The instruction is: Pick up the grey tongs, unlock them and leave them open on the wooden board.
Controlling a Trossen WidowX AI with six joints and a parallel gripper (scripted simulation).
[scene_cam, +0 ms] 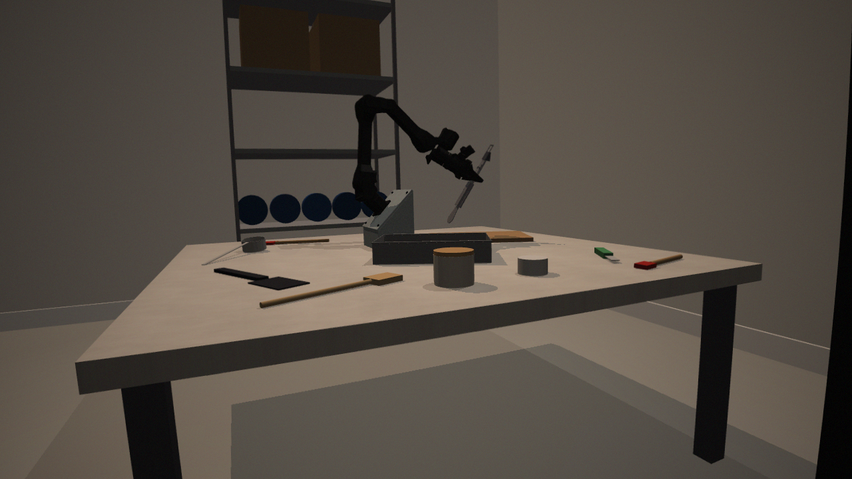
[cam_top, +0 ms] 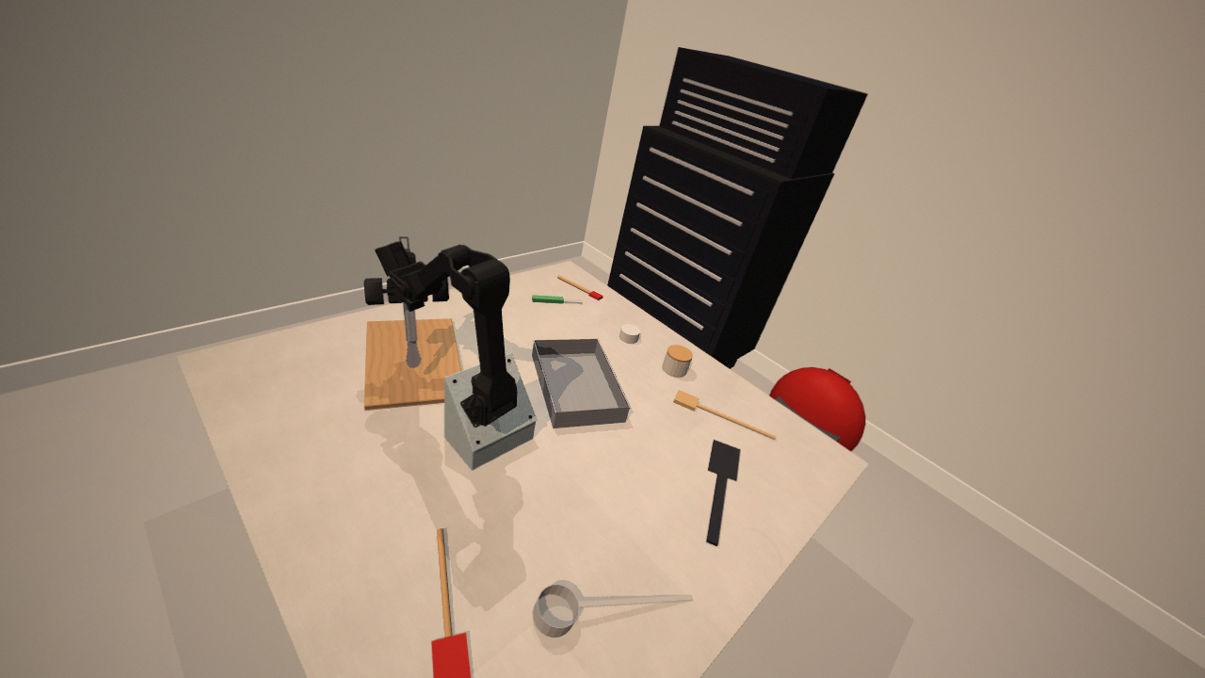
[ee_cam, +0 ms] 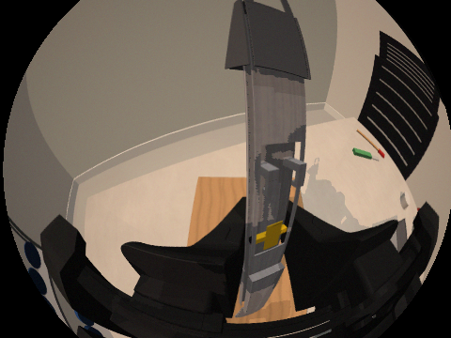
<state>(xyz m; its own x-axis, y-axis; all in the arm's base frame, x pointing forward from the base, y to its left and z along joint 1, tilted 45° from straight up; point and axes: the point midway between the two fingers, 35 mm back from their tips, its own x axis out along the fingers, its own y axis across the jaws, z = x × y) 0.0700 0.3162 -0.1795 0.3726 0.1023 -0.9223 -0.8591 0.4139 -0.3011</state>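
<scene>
Right now my gripper tip is 2 cm to the left of the wooden board and 20 cm above it. From my gripper tip the other things lie so: green-handled tool: 57 cm ahead, 4 cm to the right, 20 cm below; then white cylinder: 60 cm ahead, 33 cm to the right, 19 cm below; then roasting tin: 27 cm ahead, 38 cm to the right, 18 cm below.
</scene>
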